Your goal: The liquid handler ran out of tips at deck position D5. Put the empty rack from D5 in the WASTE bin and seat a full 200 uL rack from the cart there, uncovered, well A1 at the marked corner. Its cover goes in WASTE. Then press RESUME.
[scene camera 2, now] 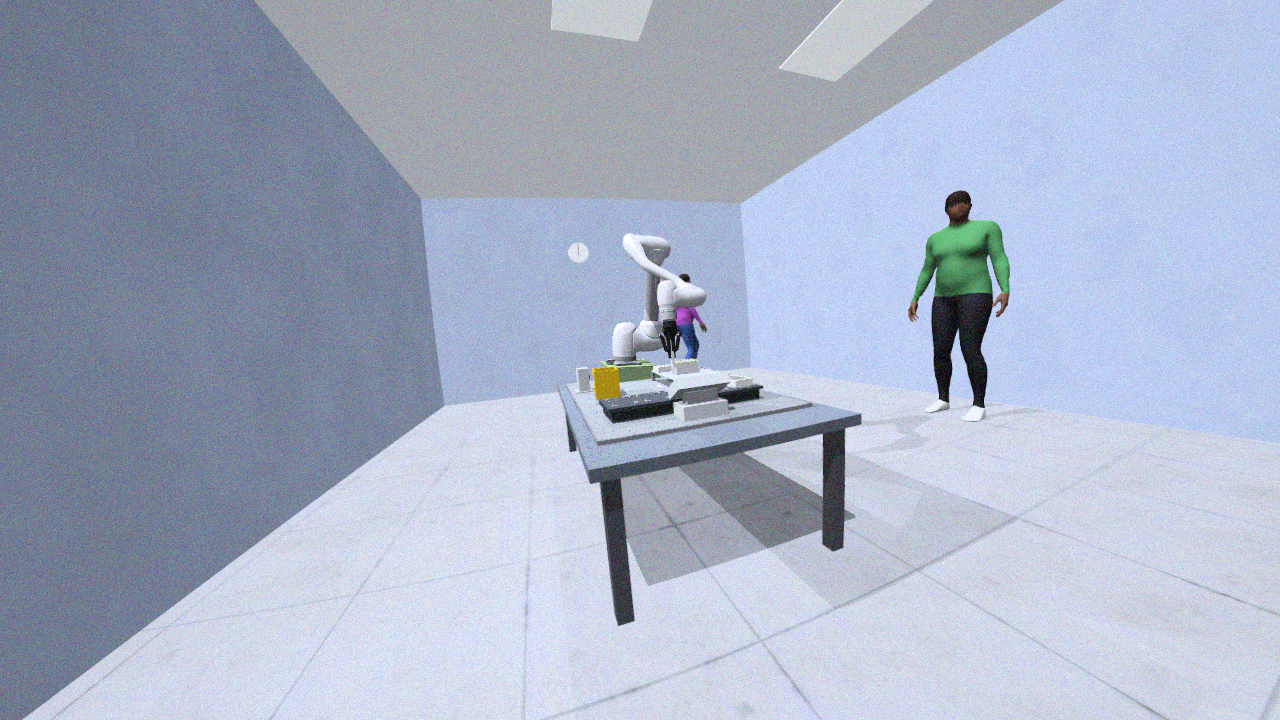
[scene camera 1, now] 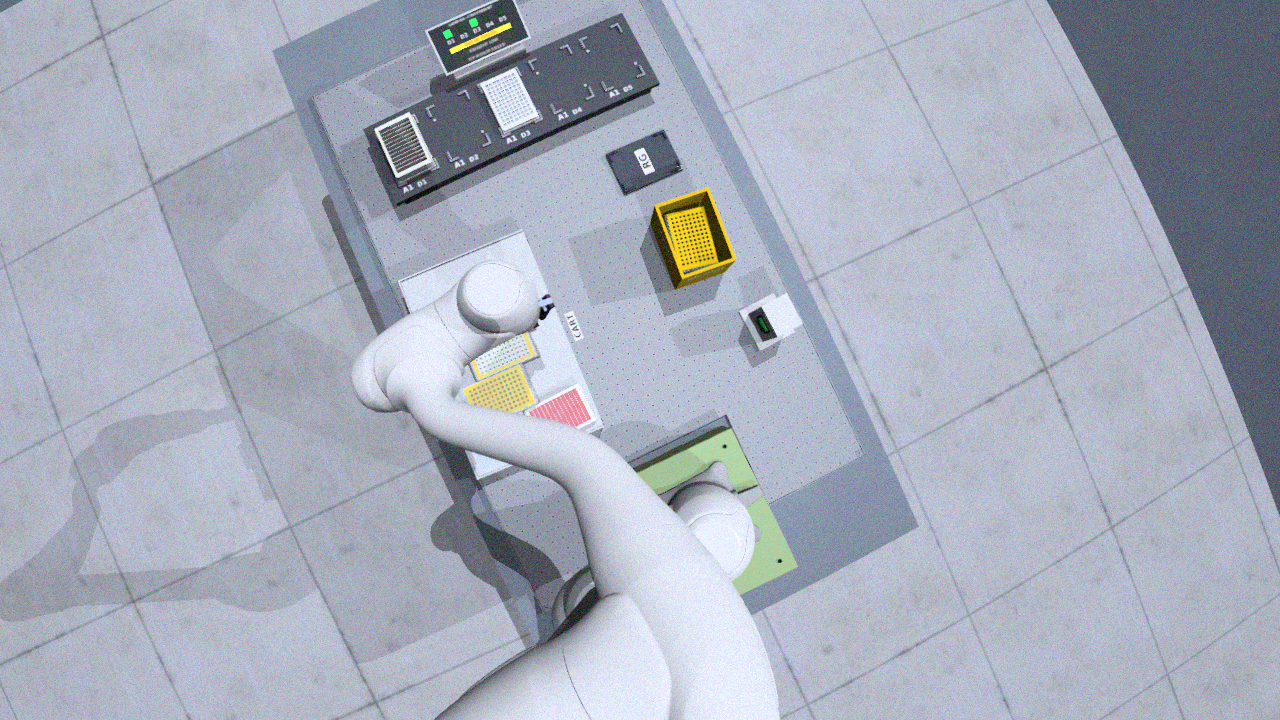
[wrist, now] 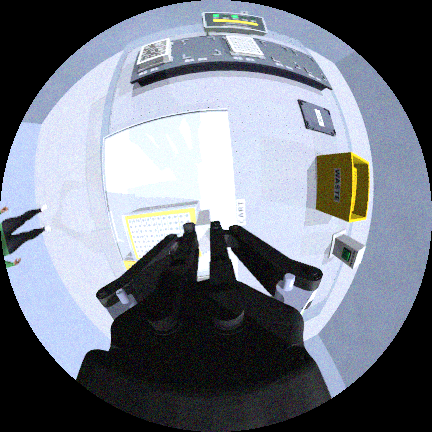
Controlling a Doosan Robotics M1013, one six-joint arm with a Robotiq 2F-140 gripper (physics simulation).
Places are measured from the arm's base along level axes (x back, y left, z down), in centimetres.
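Pixels of known places: gripper, between the fingertips: [scene camera 2: 672,364] [wrist: 205,219]; arm's base, origin of its link: [scene camera 2: 624,363].
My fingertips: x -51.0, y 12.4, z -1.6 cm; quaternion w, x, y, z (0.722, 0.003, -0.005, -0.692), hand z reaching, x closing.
Observation:
Ahead of a thing's pixels: the offset from my fingertips to its middle. "pt": to the spot under its first point.
My gripper [scene camera 1: 545,308] [scene camera 2: 670,355] [wrist: 205,219] is shut with nothing held, above the cart @(dz +8.2, dx +1.4, dy +8.8 cm) [scene camera 1: 559,335] [wrist: 165,155]. Close by on the cart is a yellow-edged rack with pale wells @(dz +0.1, dx +1.4, dy +7.6 cm) [scene camera 1: 503,355] [wrist: 160,232], partly behind the fingers in the wrist view. A yellow rack @(dz +0.1, dx +9.8, dy +12.2 cm) [scene camera 1: 499,391] and a pink-topped rack @(dz +3.9, dx +18.8, dy +3.4 cm) [scene camera 1: 562,409] lie beyond it. I cannot tell which are covered. The yellow WASTE bin @(dz +4.7, dx -1.0, dy -38.0 cm) [scene camera 1: 665,251] [scene camera 2: 605,383] [wrist: 332,186] holds a yellow rack with empty holes @(dz +5.3, dx -0.9, dy -37.8 cm) [scene camera 1: 691,240]. Deck position D5 @(pt dz +6.0, dx -43.0, dy -43.8 cm) [scene camera 1: 623,67] [wrist: 311,65] holds no rack. The green button @(dz +3.5, dx +21.9, dy -42.9 cm) [scene camera 1: 763,324] [wrist: 346,254] is on a white box.
The deck [scene camera 1: 452,134] [wrist: 210,65] bears a dark-striped rack @(dz +4.4, dx -47.7, dy +7.0 cm) [scene camera 1: 404,145] [wrist: 154,51] at D1 and a white rack @(dz +5.2, dx -47.0, dy -17.8 cm) [scene camera 1: 510,100] [wrist: 244,45] at D3. A display @(pt dz -0.5, dx -60.4, dy -17.9 cm) [scene camera 1: 478,37] [wrist: 234,23] stands behind. A dark RG plate @(dz +10.8, dx -22.8, dy -38.7 cm) [scene camera 1: 626,173] [wrist: 310,120] lies between deck and bin.

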